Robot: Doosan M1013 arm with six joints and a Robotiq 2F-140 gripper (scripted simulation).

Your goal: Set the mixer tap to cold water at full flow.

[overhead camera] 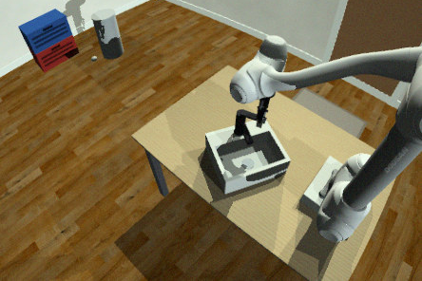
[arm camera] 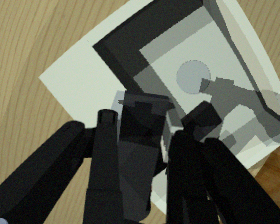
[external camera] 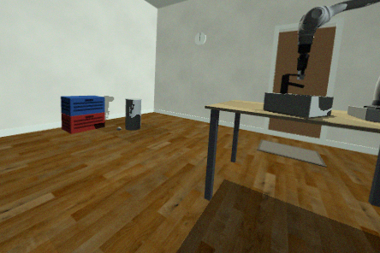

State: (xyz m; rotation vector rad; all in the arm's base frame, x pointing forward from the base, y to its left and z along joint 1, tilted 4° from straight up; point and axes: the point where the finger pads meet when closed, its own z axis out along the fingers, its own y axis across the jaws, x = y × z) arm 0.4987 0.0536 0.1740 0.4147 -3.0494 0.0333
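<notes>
Now: the lever 40 mm ahead of my hand and 10 mm to the left of it. The rest, counted from my hand: white sink basin: 10 mm behind, 80 mm to the left, 230 mm below.
</notes>
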